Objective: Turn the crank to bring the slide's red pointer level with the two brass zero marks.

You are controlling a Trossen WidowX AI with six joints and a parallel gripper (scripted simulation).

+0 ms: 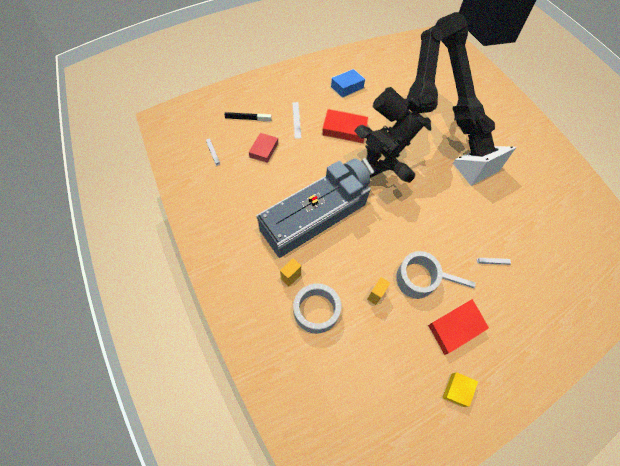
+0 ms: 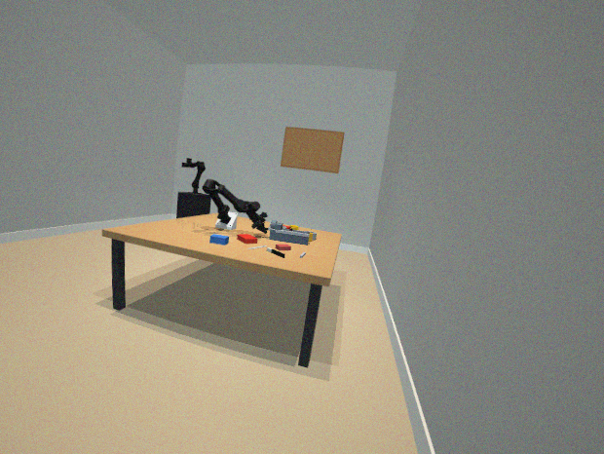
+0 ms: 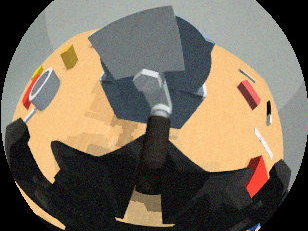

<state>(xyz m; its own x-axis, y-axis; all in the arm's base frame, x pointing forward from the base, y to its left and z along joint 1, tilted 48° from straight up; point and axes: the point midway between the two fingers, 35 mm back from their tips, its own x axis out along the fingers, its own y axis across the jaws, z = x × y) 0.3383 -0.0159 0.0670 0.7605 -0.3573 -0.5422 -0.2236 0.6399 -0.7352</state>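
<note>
Right now the dark crank handle is 2 cm behind my gripper tip and 3 cm above it. The rest, counted from my gripper tip: red block 20 cm ahead, 20 cm to the right, 2 cm below; red pointer 16 cm ahead, 5 cm to the left, 5 cm above; black marker 19 cm ahead, 33 cm to the right, 2 cm below.
</note>
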